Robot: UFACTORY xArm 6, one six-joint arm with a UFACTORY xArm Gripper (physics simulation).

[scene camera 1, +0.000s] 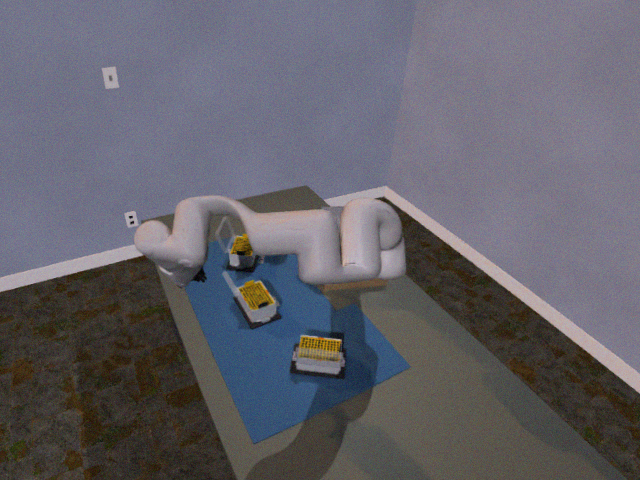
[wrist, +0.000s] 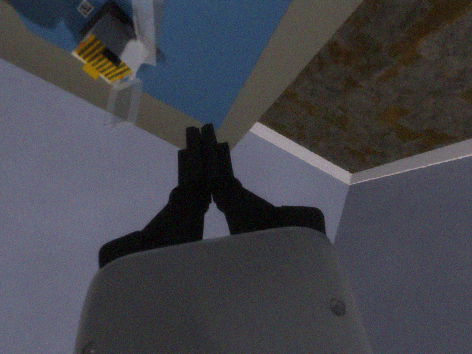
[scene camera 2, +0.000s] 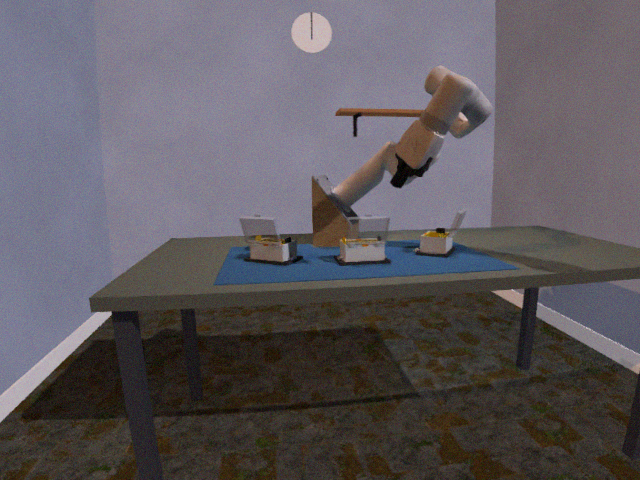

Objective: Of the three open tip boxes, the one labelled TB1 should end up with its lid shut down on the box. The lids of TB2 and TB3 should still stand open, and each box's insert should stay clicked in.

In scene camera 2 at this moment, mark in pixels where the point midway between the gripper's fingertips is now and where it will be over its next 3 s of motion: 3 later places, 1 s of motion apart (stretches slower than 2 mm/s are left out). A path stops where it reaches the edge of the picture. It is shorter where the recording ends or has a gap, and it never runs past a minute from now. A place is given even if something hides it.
My gripper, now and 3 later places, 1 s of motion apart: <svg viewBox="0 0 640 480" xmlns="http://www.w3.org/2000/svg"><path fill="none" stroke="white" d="M395 185L392 236L377 228L378 188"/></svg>
